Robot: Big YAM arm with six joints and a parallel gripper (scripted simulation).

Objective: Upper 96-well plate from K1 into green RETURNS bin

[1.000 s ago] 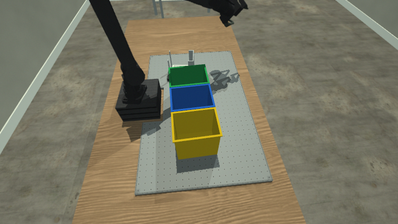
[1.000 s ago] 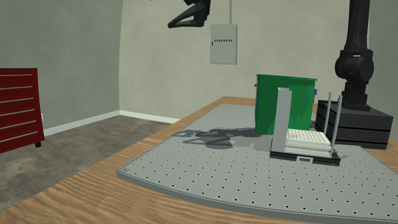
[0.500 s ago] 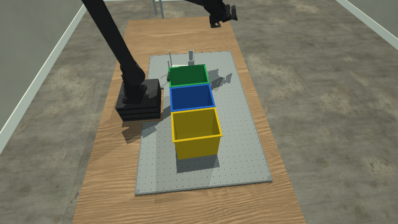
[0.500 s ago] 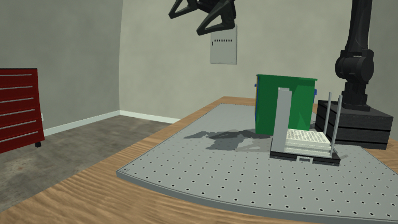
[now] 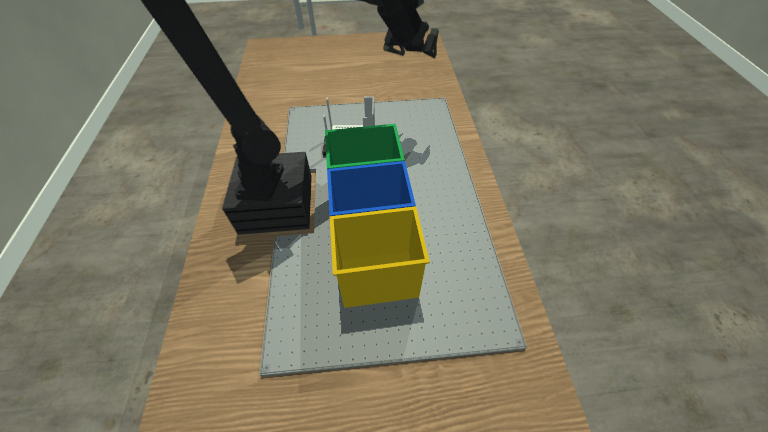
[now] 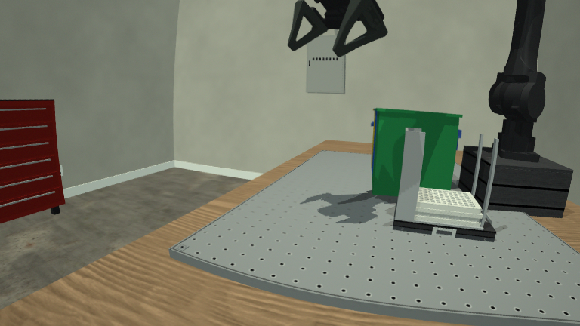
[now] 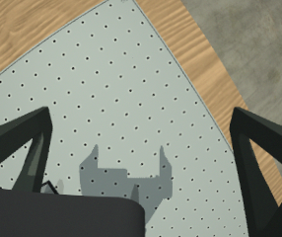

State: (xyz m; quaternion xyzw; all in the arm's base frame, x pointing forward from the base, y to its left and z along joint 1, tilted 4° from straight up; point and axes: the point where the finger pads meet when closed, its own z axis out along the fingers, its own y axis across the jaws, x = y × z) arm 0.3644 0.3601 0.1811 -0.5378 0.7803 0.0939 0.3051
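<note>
My gripper is now 11 cm past the grey rack panel, 11 cm to the left of it and 17 cm above it. The rest, counted from my hand: green bin 11 cm behind, 29 cm to the right, 17 cm below; grey post 13 cm behind, 6 cm to the right, 17 cm below; blue bin 8 cm behind, 42 cm to the right, 17 cm below.
</note>
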